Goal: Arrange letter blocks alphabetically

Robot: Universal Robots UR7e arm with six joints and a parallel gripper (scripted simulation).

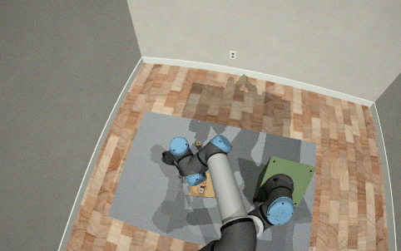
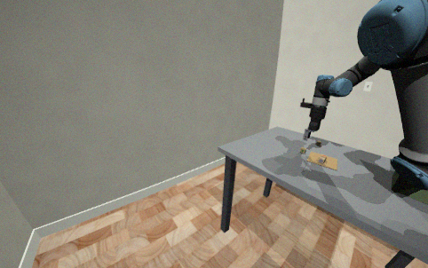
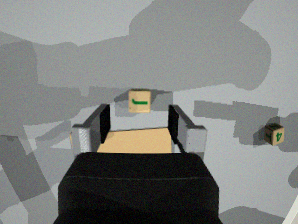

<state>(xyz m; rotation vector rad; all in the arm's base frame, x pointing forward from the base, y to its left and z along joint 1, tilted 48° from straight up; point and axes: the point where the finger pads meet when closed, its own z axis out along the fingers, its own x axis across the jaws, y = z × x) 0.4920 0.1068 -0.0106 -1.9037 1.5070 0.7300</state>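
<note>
Right now my hand is 9 cm above the block. Round my hand: mat (11 cm behind, 10 cm below).
</note>
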